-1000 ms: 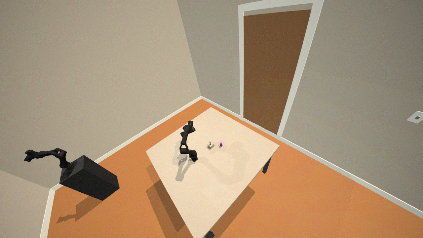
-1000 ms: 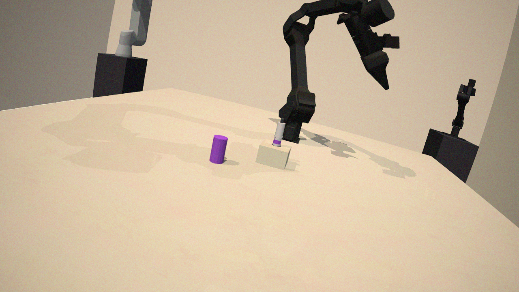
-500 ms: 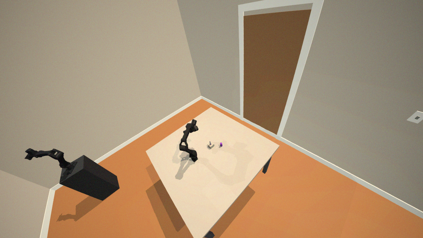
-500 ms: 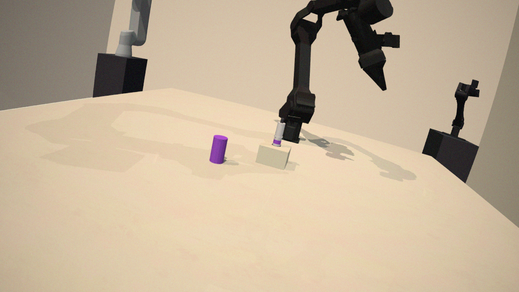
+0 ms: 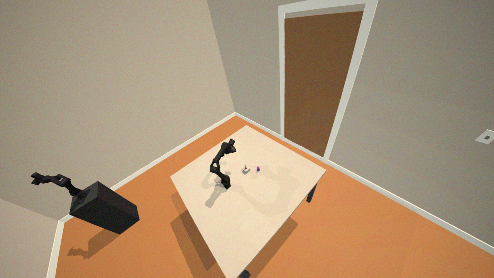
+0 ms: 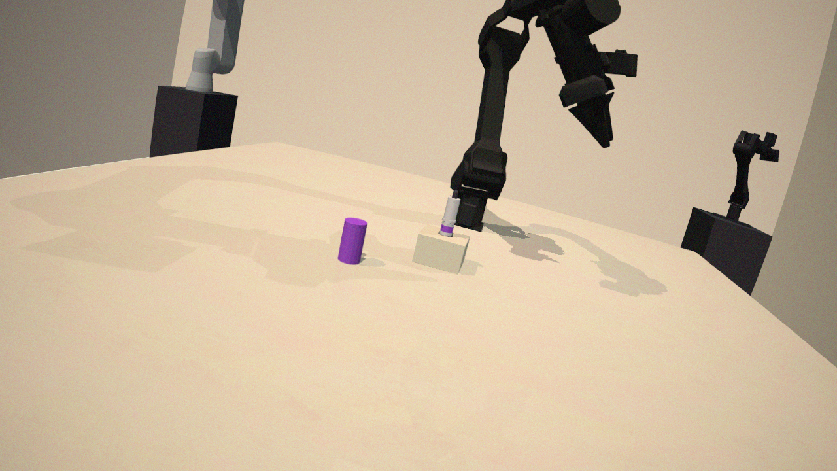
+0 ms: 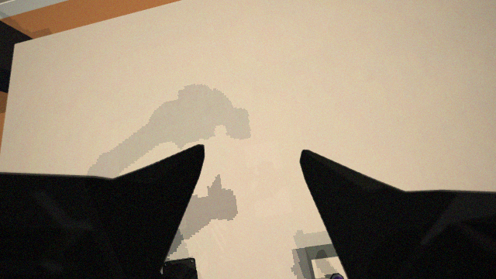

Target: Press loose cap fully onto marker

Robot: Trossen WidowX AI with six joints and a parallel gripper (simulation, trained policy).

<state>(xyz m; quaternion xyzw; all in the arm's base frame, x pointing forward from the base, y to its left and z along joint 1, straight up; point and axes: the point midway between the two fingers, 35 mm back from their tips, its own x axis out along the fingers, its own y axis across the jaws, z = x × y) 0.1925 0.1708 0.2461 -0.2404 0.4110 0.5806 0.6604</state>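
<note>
Now: the purple cap 180 mm ahead of my gripper tip, 300 mm to the right of it and 190 mm below it. The rest, counted from my gripper tip: pale holder block (80 mm ahead, 200 mm to the right, 200 mm below).
</note>
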